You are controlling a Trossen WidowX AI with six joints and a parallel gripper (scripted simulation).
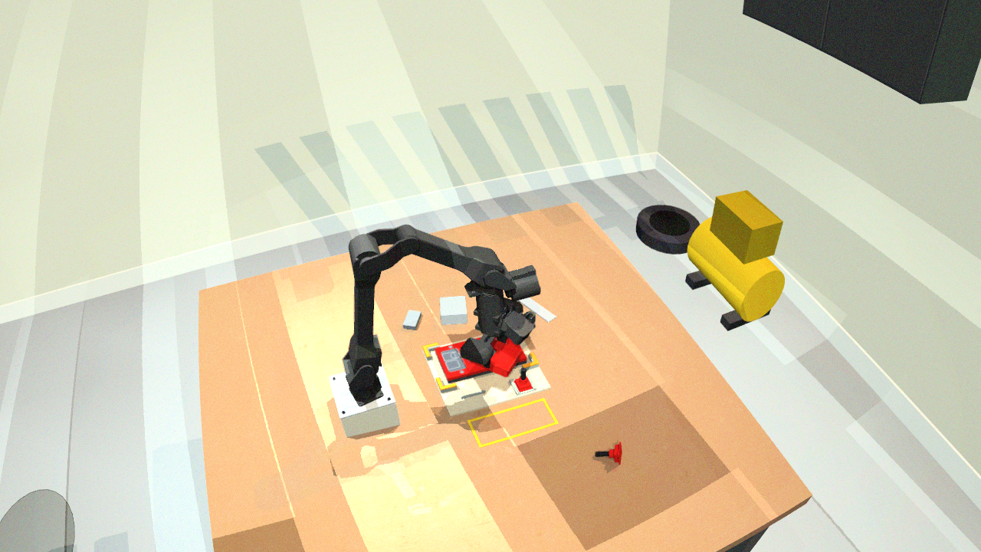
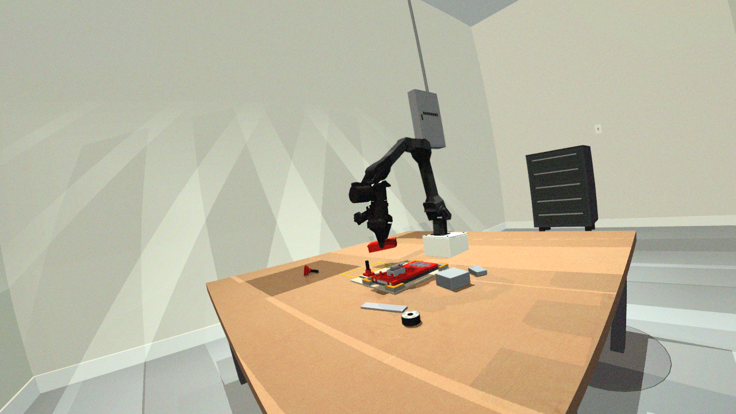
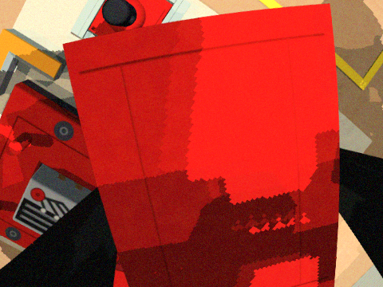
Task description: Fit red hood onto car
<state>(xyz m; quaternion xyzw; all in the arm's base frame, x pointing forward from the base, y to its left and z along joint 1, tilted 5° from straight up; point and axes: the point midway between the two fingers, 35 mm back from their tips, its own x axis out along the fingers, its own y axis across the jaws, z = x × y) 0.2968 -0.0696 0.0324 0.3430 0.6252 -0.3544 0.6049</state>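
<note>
My gripper tip is 60 mm short of the grey engine block, 90 mm to the right of it and 80 mm above it. The rest, counted from my gripper tip: grey flat bar (240 mm ahead, 180 mm to the left, 100 mm below); white jig (20 mm ahead, 70 mm to the left, 90 mm below); red hood (10 mm above).
</note>
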